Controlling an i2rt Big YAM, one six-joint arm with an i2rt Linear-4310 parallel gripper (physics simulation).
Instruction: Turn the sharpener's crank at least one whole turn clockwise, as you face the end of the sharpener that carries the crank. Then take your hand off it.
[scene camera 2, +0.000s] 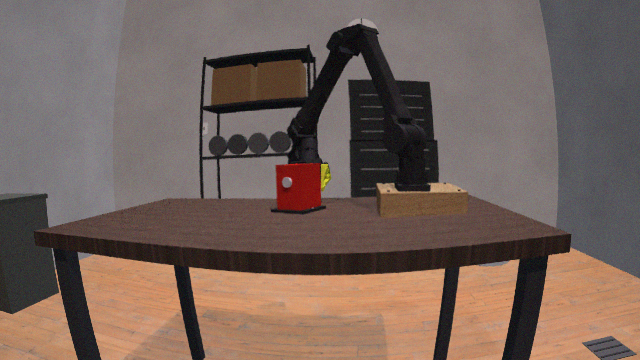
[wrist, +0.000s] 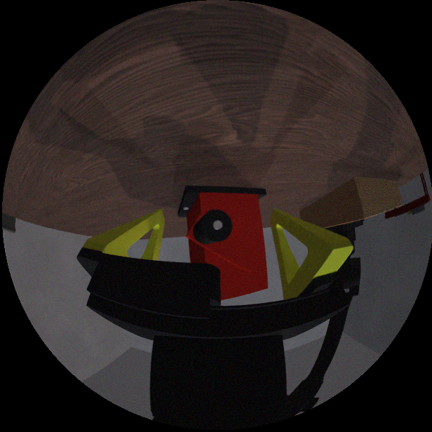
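Pixels of known places: arm's base at its link origin: (scene camera 2: 412, 189).
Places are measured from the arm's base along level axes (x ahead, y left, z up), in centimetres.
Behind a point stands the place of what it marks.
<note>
The red sharpener (scene camera 2: 299, 187) {z 0.8, x 29.5, y -2.8 cm} (wrist: 242, 240) stands upright on its black base plate (scene camera 2: 299, 211) {z -5.4, x 29.6, y -1.7 cm} (wrist: 227, 190). A pale round disc (scene camera 2: 287, 182) {z 2.2, x 32.7, y -3.0 cm} is on its face in the scene view. In the wrist view a round black crank knob (wrist: 217, 225) with a grey centre stands out in front of the red body, seen nearly end-on; the crank's arm cannot be made out. My gripper (wrist: 217, 214) is open and empty. Its yellow fingers are apart, one to each side of the sharpener in the wrist view. In the scene view one yellow finger (scene camera 2: 325, 177) {z 2.2, x 24.4, y -23.2 cm} shows beyond the sharpener's right edge; the other is hidden.
The wooden block (scene camera 2: 422, 202) {z -2.7, x -1.8, y 7.3 cm} (wrist: 357, 200) under the arm's base stands on the dark table (scene camera 2: 200, 227) {z -6.0, x 48.9, y 22.5 cm} (wrist: 225, 60), to the sharpener's right. A shelf rack (scene camera 2: 202, 135) with boxes and dark drawer cabinets (scene camera 2: 365, 170) are behind the table.
</note>
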